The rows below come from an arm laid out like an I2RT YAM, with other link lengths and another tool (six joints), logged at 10 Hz.
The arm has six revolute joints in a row. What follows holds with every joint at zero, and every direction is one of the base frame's. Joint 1 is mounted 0.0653 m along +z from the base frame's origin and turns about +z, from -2.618 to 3.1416 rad. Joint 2 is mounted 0.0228 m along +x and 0.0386 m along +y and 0.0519 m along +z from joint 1 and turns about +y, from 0 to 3.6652 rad. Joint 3 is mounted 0.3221 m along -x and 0.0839 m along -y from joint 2 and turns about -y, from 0 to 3.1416 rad. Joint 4 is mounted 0.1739 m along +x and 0.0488 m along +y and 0.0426 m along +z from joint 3 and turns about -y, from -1.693 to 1.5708 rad. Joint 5 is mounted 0.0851 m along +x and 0.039 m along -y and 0.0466 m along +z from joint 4 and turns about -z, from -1.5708 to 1.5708 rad. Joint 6 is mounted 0.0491 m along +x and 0.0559 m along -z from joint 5 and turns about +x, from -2.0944 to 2.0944 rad. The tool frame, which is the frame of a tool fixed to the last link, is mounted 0.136 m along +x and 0.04 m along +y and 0.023 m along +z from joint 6; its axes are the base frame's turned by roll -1.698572, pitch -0.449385 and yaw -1.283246 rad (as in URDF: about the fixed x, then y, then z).
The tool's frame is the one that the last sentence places.
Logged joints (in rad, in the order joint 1, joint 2, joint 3, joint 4, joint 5, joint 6), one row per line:
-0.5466 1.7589 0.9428 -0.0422 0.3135 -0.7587
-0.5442 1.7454 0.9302 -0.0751 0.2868 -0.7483
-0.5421 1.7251 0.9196 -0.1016 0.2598 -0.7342
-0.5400 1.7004 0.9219 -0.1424 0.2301 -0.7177
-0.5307 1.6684 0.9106 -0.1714 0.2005 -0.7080
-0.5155 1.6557 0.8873 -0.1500 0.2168 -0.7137
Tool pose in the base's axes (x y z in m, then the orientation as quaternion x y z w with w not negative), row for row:
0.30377 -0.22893 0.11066 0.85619 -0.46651 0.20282 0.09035
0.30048 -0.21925 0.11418 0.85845 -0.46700 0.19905 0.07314
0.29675 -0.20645 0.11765 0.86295 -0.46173 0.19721 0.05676
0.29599 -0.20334 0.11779 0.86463 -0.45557 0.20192 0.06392
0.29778 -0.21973 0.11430 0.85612 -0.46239 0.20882 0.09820
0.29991 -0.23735 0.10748 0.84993 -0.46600 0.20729 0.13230
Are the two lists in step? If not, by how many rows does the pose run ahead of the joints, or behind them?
The pose runs 2 rows ahead of the joints: the pose in row i belongs to the joints in row i + 2.
